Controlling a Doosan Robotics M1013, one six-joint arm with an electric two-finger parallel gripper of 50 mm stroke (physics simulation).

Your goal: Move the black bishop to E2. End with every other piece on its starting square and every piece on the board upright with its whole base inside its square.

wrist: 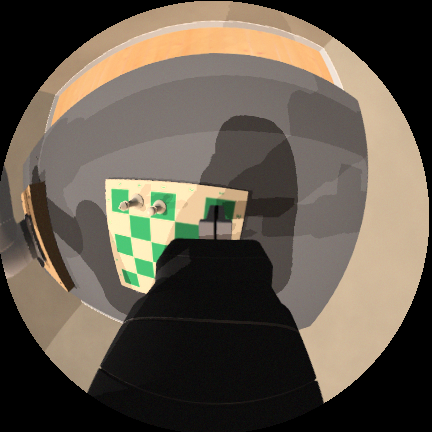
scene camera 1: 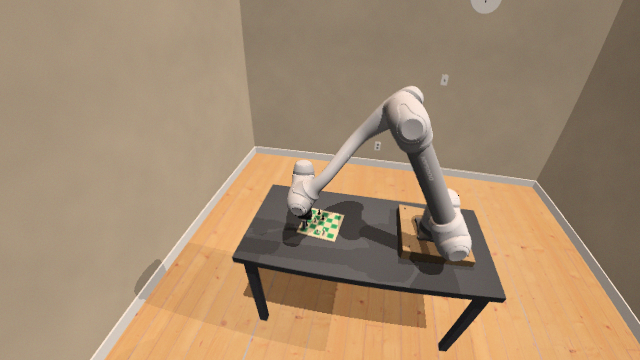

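Seen in the pictures: gripper, fingertip midpoint: (wrist: 216, 213) (scene camera 1: 304, 228); arm's base, link origin: (wrist: 34, 235).
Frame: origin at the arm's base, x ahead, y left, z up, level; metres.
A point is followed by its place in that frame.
The chessboard (scene camera 1: 330, 235) @(x 0.551, y 0.108, z -0.037 m) (wrist: 140, 227) @(x 0.588, y 0.069, z -0.037 m) is green and cream and lies on the dark table. My gripper (scene camera 1: 305, 225) @(x 0.701, y 0.097, z -0.025 m) (wrist: 216, 213) @(x 0.701, y 0.097, z -0.025 m) is shut and empty, with its fingertips low over the green corner square at the board's right end in the wrist view. In the scene view, dark pieces, one of them a black piece (scene camera 1: 319, 212) @(x 0.646, y -0.048, z -0.025 m), stand near the board's far edge. They are too small for me to tell which is the bishop. The gripper body hides that part of the board in the wrist view.
Two pale pieces stand near one board edge: a taller one (wrist: 134, 202) @(x 0.592, y 0.109, z -0.023 m) and a shorter one (wrist: 159, 206) @(x 0.628, y 0.104, z -0.027 m). The dark table (scene camera 1: 370, 267) @(x 0.320, y 0.272, z -0.043 m) extends around the board. The arm's wooden base plate (scene camera 1: 407, 250) @(x 0.147, y 0.180, z 0.018 m) is at the table's right side in the scene view.
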